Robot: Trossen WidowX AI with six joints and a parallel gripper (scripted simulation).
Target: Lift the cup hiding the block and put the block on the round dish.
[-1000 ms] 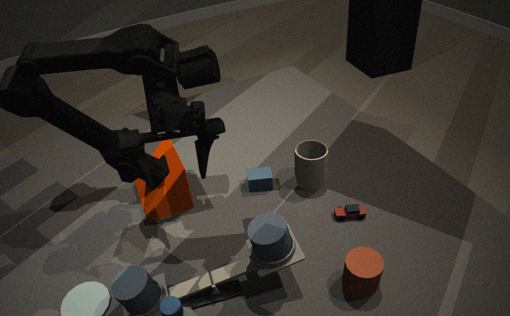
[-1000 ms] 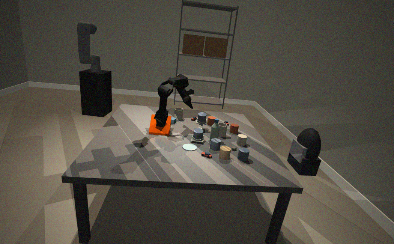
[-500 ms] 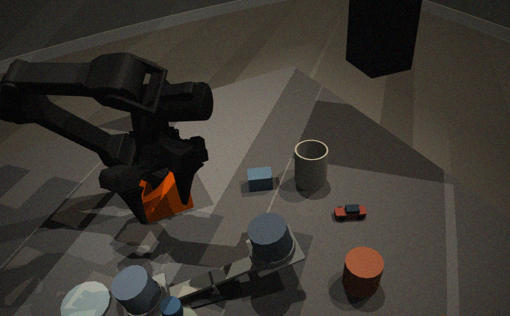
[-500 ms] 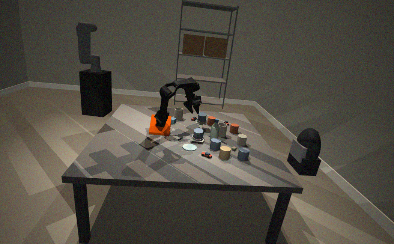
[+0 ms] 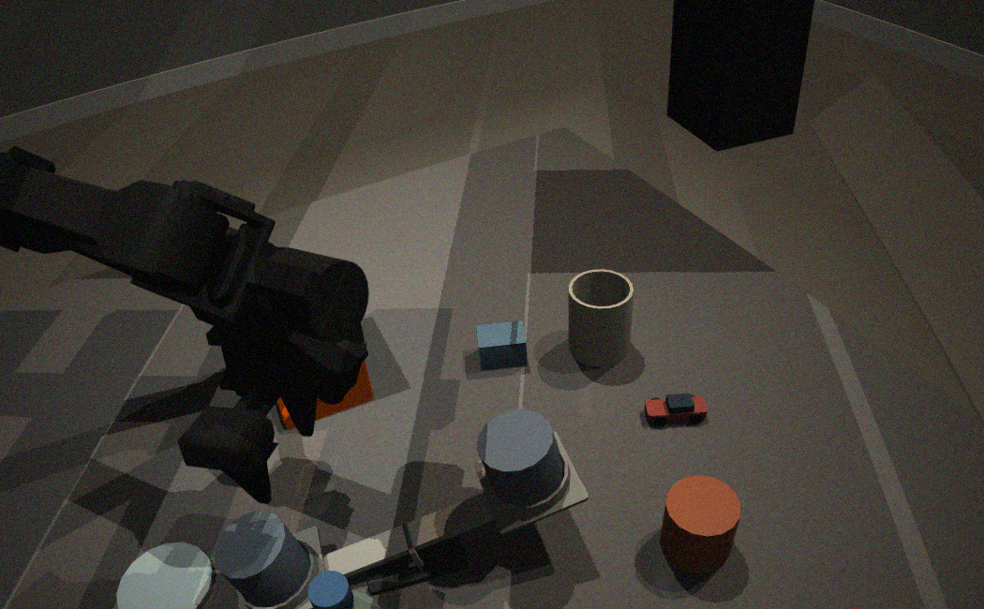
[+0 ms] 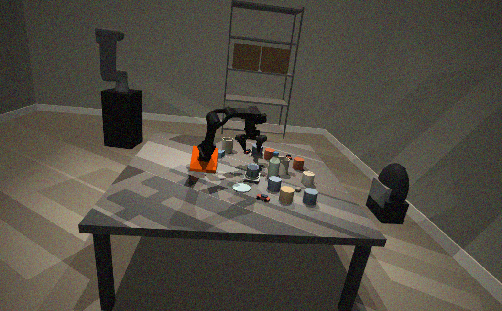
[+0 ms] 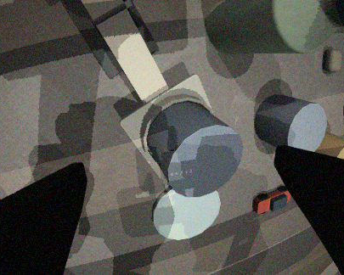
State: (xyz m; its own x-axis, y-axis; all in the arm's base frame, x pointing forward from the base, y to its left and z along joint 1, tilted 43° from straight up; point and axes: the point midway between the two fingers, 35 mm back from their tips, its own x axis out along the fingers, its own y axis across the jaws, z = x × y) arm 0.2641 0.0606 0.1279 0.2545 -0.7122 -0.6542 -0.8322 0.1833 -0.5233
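Now: the pale green block 20 mm ahead of my gripper tip, 50 mm to the right of it and 110 mm below it. The rest, counted from my gripper tip: blue block (220 mm behind, 270 mm to the left, 140 mm below); pale round dish (30 mm behind, 160 mm to the right, 150 mm below).
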